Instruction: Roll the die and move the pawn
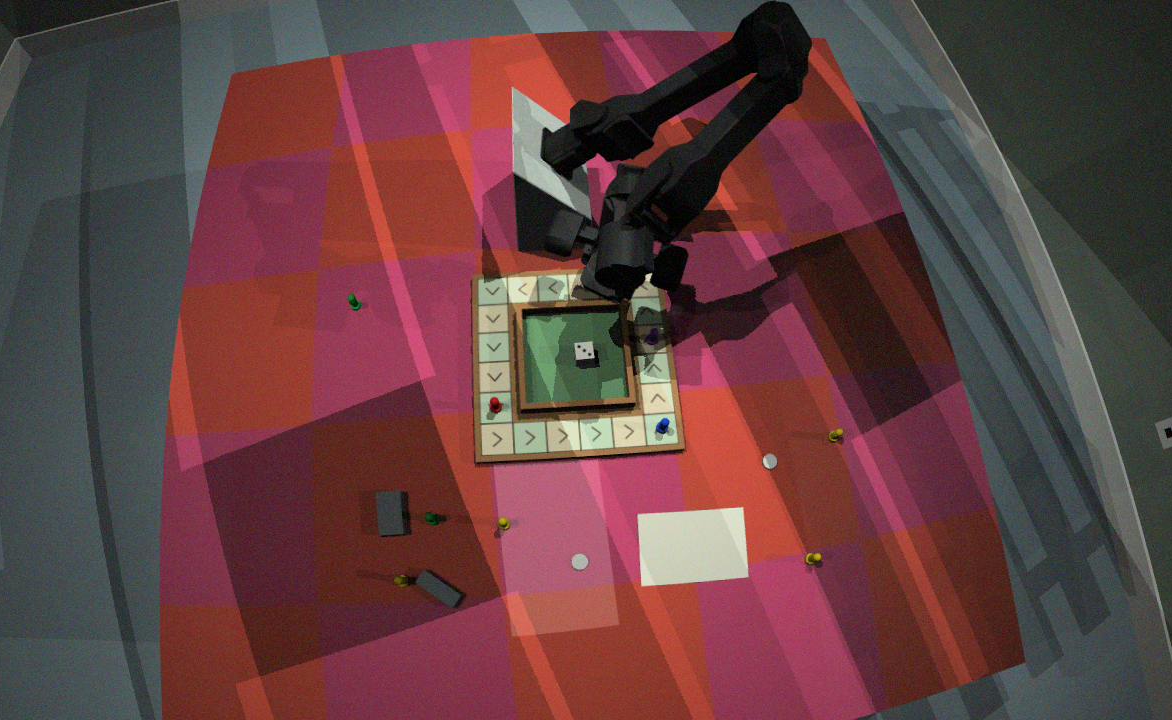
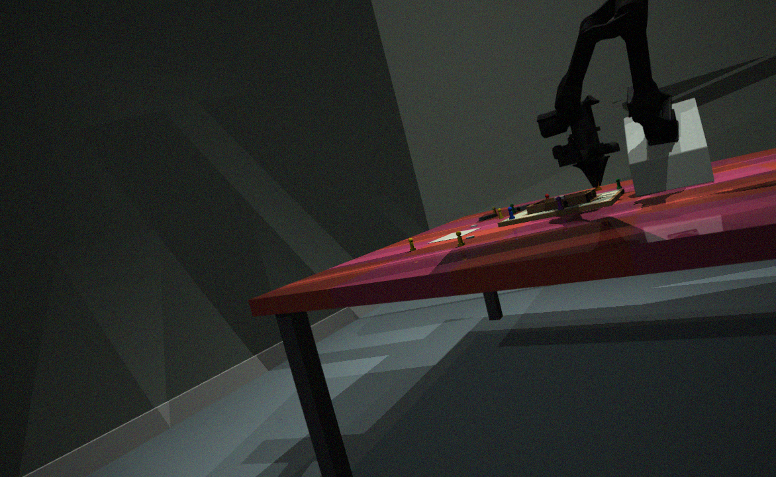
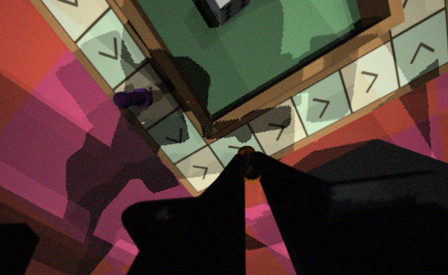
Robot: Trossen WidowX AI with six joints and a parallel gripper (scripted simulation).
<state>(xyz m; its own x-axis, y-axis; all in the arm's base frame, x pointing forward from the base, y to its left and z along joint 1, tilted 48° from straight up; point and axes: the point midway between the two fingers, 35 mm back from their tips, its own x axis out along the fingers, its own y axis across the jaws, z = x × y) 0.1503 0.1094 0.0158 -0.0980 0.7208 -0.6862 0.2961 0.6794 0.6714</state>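
My gripper tip is now 80 mm short of the purple pawn, 60 mm to the right of it and 20 mm above it. The rest, counted from my gripper tip: orange pawn 10 mm above; green tray 110 mm ahead, 50 mm to the right, 40 mm below; grey-white die 110 mm ahead, 30 mm to the right, 20 mm below.
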